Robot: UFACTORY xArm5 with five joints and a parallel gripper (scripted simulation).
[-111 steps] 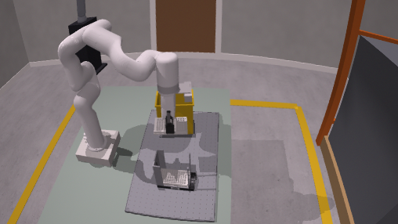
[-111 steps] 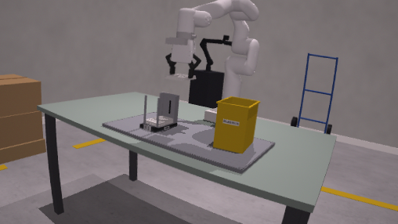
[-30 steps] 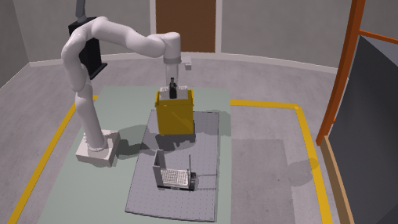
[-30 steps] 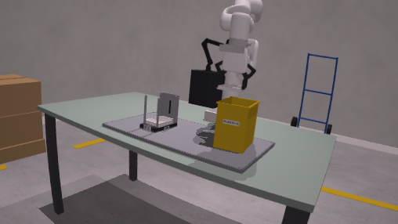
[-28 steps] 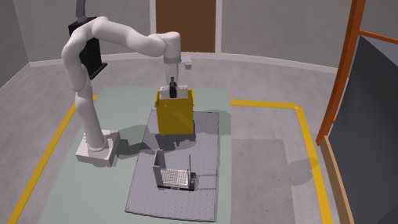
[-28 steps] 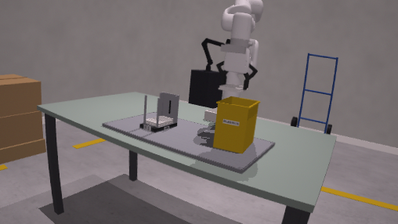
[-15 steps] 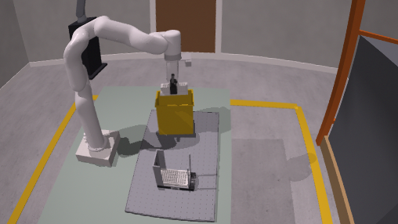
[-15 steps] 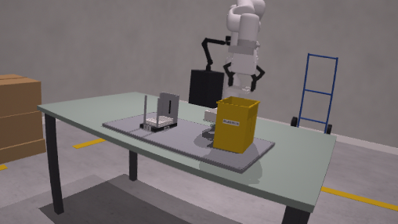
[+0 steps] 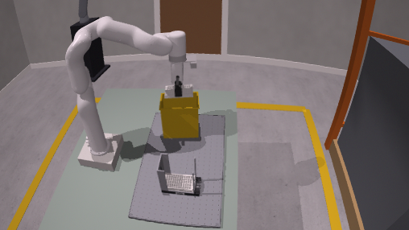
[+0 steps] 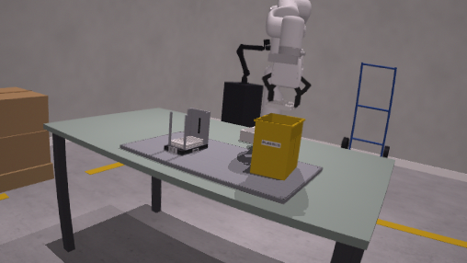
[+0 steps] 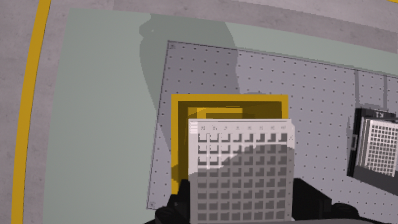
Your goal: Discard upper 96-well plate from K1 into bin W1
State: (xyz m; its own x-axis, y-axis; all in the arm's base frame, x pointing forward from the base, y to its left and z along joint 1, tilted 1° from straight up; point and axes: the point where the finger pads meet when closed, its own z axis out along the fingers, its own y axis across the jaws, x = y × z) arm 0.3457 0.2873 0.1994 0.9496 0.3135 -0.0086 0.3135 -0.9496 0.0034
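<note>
My gripper is now 15 cm above the yellow plastics bin. Round my hand: grey back panel (36 cm to the right, 16 cm below, 4 cm ahead); thin upright post (38 cm to the right, 18 cm ahead, 16 cm below).
</note>
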